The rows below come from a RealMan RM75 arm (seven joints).
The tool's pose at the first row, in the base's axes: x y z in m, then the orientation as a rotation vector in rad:
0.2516 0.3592 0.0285 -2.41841 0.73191 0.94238
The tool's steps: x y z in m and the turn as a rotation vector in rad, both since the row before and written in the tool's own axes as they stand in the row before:
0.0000 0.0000 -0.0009 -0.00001 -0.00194 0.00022
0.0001 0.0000 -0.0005 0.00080 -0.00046 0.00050
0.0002 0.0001 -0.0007 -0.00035 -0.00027 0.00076
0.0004 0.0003 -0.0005 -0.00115 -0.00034 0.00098
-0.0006 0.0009 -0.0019 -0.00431 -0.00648 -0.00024
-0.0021 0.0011 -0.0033 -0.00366 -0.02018 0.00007
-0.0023 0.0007 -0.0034 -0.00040 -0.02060 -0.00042
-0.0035 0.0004 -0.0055 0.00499 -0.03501 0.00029
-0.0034 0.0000 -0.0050 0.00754 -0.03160 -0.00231
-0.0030 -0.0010 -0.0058 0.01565 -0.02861 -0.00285
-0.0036 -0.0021 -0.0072 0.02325 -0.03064 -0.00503
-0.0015 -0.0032 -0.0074 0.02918 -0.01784 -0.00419
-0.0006 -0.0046 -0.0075 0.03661 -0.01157 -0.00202
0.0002 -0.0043 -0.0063 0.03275 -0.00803 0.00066
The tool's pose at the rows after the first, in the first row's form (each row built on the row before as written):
0.2520 0.3587 0.0291 -2.41714 0.73150 0.94469
0.2523 0.3584 0.0294 -2.41608 0.73222 0.94494
0.2527 0.3579 0.0297 -2.41610 0.73299 0.94575
0.2530 0.3573 0.0297 -2.41673 0.73377 0.94719
0.2530 0.3557 0.0312 -2.41630 0.72984 0.95702
0.2526 0.3536 0.0347 -2.40628 0.72162 0.98217
0.2525 0.3518 0.0385 -2.39305 0.71363 1.00555
0.2530 0.3493 0.0445 -2.36521 0.70315 1.04197
0.2537 0.3473 0.0502 -2.33745 0.69149 1.07150
0.2558 0.3453 0.0561 -2.30473 0.68330 1.09230
0.2591 0.3432 0.0634 -2.26430 0.67462 1.10937
0.2644 0.3411 0.0693 -2.22774 0.67437 1.10942
0.2712 0.3395 0.0747 -2.18912 0.68212 1.09955
0.2775 0.3381 0.0788 -2.15590 0.69265 1.08948

